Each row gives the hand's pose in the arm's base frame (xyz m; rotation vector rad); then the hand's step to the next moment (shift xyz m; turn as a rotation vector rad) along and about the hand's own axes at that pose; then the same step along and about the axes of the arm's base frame.
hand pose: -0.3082 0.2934 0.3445 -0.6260 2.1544 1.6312
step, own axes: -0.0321 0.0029 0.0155 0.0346 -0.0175 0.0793
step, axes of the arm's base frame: 0.0255 0.0197 0.0154 -0.0175 0.0680 -0.0536
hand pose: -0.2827 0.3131 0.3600 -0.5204 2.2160 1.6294
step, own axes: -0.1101 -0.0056 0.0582 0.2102 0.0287 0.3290
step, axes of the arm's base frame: 0.1023 0.0641 0.0312 -0.1794 0.3038 -0.1696
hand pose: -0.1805 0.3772 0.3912 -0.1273 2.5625 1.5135
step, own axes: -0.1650 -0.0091 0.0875 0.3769 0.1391 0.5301
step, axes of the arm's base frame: 0.1721 0.0707 -0.0192 -0.3411 0.5348 -0.2002
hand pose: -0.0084 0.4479 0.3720 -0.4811 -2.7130 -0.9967
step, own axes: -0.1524 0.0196 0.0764 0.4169 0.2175 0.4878
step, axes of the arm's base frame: 0.1418 0.0294 -0.0921 -0.3454 0.5724 -0.1102
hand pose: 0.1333 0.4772 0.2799 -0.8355 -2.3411 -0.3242
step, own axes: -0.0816 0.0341 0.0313 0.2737 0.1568 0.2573
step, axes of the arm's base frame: 0.0562 -0.0003 -0.0751 -0.1878 0.3604 -0.0233
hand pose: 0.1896 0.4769 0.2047 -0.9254 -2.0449 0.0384
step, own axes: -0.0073 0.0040 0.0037 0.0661 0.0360 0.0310
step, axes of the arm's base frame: 0.0023 -0.0006 -0.0088 -0.0240 0.0764 0.0144
